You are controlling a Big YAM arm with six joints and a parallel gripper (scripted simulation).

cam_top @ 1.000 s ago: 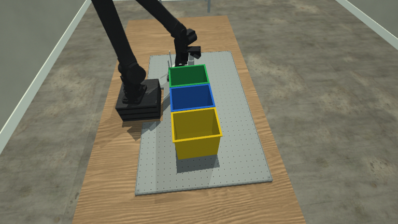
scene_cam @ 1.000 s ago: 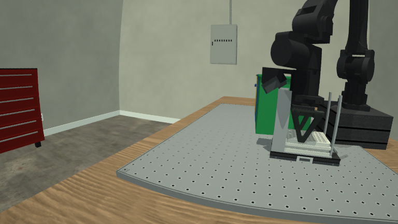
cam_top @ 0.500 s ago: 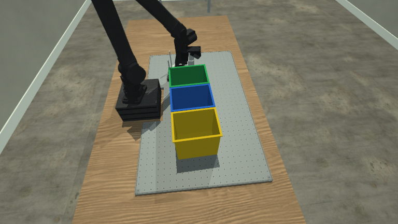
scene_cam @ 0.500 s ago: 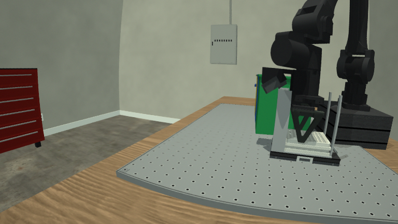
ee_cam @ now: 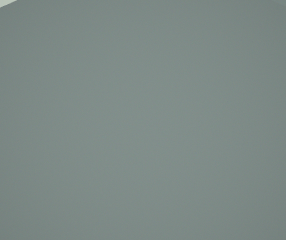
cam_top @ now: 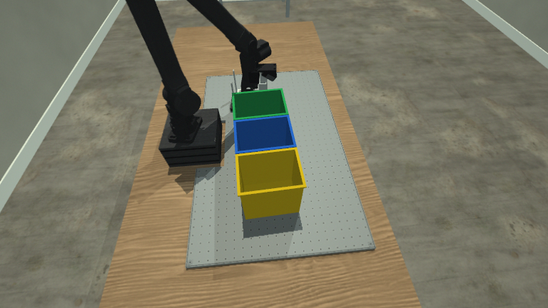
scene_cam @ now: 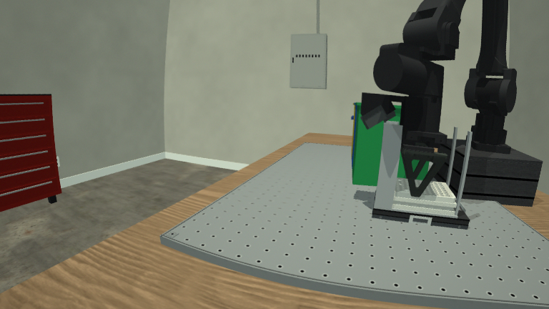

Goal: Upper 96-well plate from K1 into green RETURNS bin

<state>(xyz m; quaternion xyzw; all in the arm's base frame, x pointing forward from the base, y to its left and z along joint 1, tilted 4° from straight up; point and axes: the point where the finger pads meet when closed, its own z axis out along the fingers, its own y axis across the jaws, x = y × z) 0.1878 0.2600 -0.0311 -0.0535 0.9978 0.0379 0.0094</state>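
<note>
The grey rack panel is 60 mm ahead of my hand, 10 mm to the left of it and 30 mm above it. From my hand the other things lie so: green bin: 60 mm ahead, 180 mm to the right, 40 mm above; then grey post: 40 mm ahead, 50 mm to the left, 30 mm above; then blue bin: 100 mm ahead, 310 mm to the right, 40 mm above.
</note>
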